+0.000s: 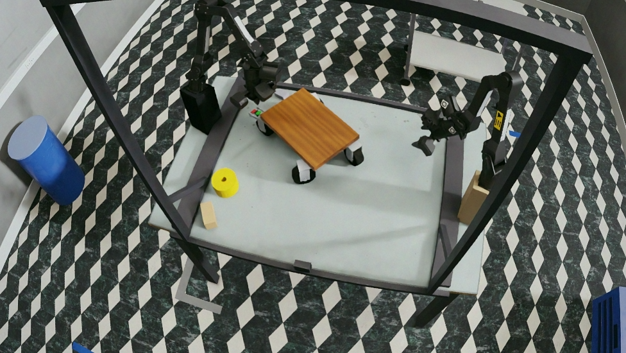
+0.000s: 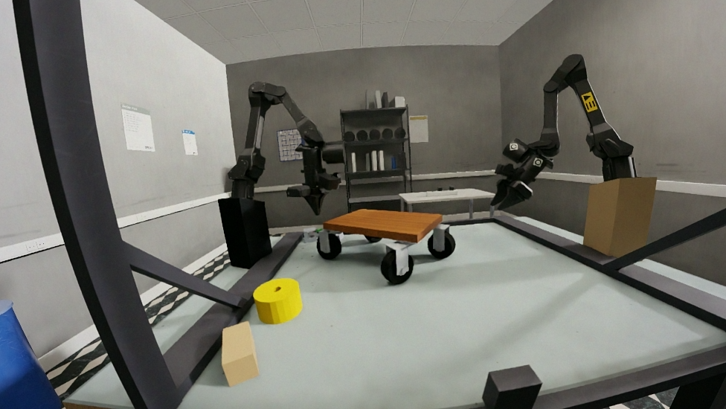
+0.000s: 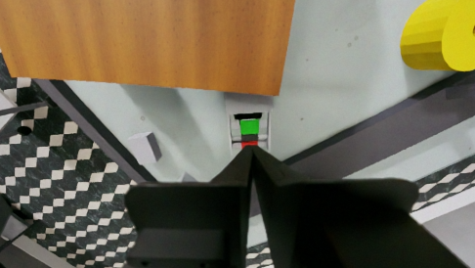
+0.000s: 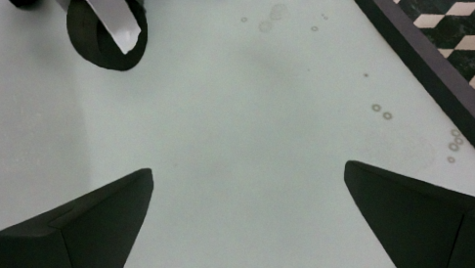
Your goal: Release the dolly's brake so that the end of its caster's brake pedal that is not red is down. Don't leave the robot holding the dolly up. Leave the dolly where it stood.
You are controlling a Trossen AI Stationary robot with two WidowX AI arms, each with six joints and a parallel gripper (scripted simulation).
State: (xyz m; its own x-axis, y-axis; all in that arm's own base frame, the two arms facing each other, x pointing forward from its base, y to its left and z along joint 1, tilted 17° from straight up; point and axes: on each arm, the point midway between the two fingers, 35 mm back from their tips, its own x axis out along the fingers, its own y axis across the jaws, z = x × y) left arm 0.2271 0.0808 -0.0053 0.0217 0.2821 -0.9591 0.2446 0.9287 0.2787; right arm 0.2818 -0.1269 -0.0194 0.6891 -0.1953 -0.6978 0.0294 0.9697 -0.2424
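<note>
Right now my left hand is 90 mm above the brake pedal and 10 mm to the right of it. Also, from my left hand: yellow cylinder: 280 mm behind, 150 mm below; then tan block: 420 mm behind, 150 mm below, 10 mm to the right.
</note>
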